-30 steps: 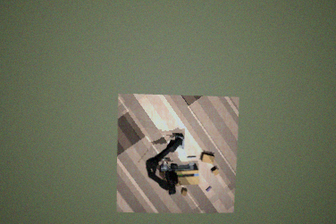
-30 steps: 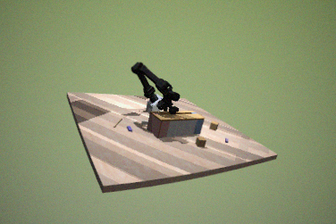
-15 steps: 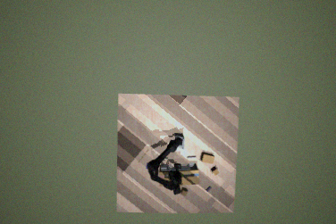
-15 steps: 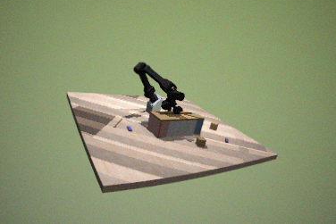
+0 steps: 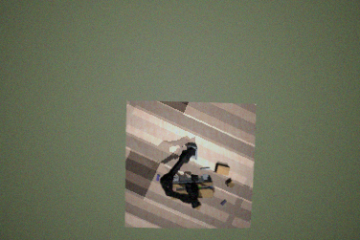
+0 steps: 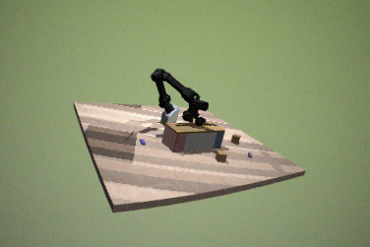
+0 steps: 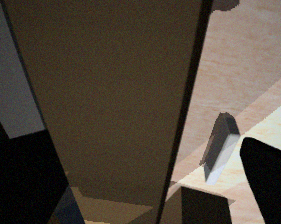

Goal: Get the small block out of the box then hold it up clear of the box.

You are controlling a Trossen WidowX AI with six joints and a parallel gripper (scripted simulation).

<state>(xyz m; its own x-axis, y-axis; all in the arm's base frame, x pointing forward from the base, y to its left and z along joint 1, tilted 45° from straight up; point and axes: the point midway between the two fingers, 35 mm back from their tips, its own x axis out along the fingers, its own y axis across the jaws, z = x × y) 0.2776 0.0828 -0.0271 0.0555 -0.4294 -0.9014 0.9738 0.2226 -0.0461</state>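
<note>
Now: gripper tip 50 mm short of the green block and 30 mm to the right of it. The rest, counted from my gripper tip: box 40 mm to the right, 40 mm ahead, 20 mm below; then thin yellow stick 430 mm to the right, 80 mm below, 20 mm behind.
</note>
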